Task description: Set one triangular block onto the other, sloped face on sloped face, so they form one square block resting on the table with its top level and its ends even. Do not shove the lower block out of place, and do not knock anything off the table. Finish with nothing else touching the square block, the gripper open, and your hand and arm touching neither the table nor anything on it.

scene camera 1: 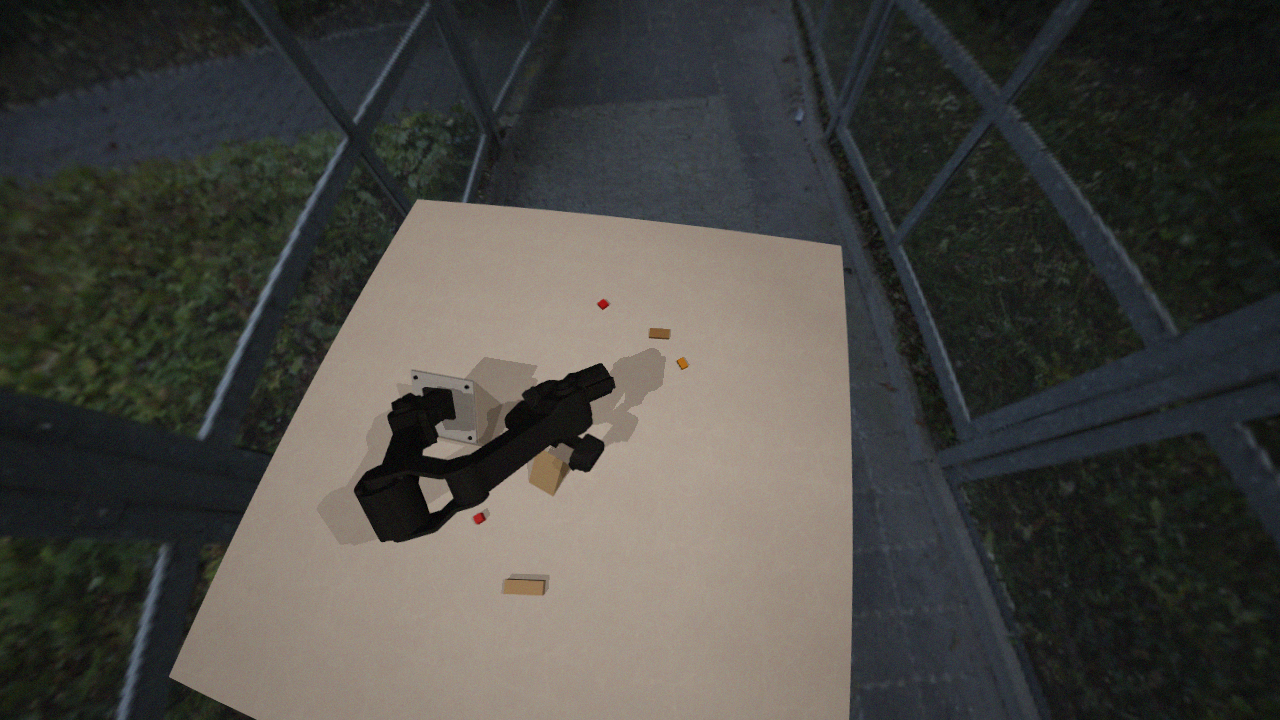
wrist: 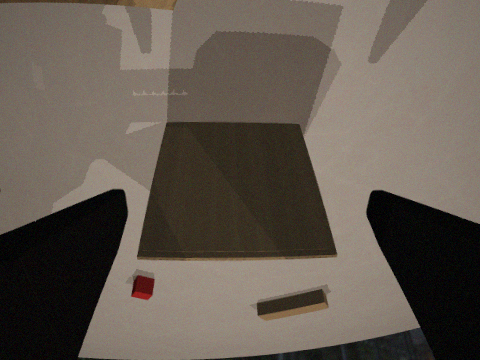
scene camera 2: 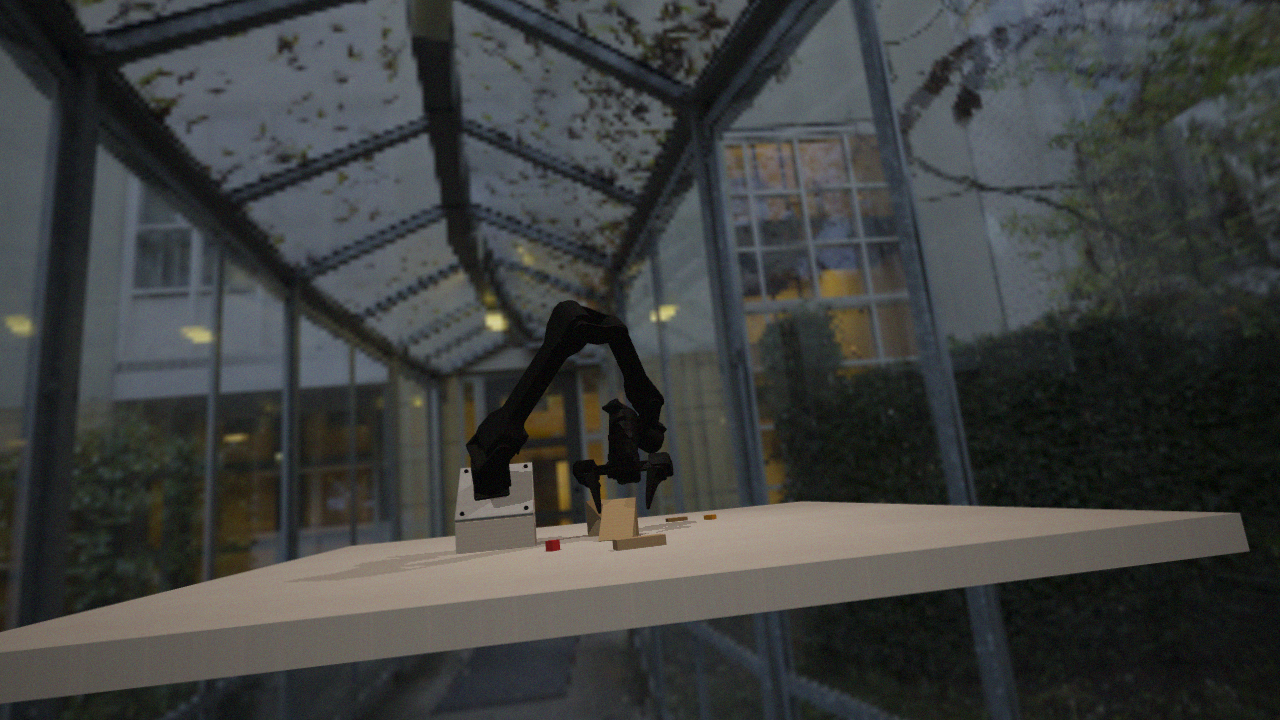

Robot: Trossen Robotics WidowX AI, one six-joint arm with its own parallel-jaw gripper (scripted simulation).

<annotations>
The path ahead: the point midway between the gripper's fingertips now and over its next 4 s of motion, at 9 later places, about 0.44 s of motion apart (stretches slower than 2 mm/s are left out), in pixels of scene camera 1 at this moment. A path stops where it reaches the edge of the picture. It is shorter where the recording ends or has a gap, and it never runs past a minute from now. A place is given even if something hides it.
My gripper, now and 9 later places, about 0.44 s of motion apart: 554, 457; 553, 463; 552, 468; 550, 470; 550, 469; 547, 472; 542, 476; 536, 481; 534, 485; 526, 478
</annotations>
